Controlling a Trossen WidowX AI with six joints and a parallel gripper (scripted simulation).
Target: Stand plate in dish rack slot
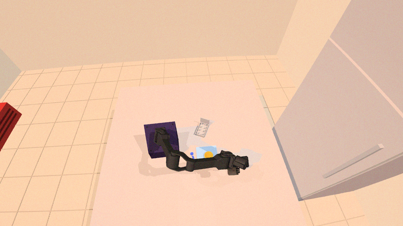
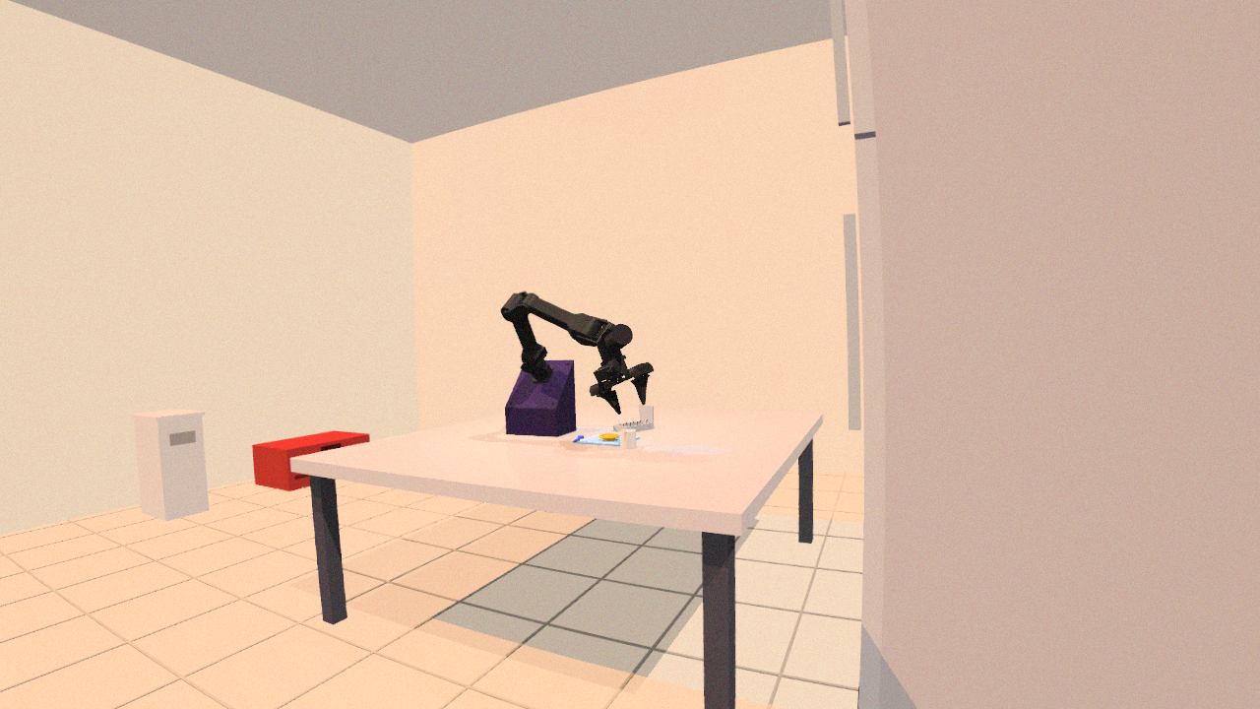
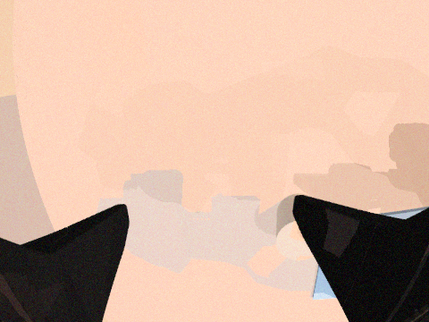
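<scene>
Right now my gripper tip is 140 mm past the yellow plate, 140 mm to the right of it and 100 mm above it. The rest, counted from my gripper tip: blue spoon (250 mm behind, 160 mm to the left, 120 mm below); light blue mat (140 mm behind, 150 mm to the left, 120 mm below); white cup (40 mm behind, 70 mm to the left, 100 mm below).
</scene>
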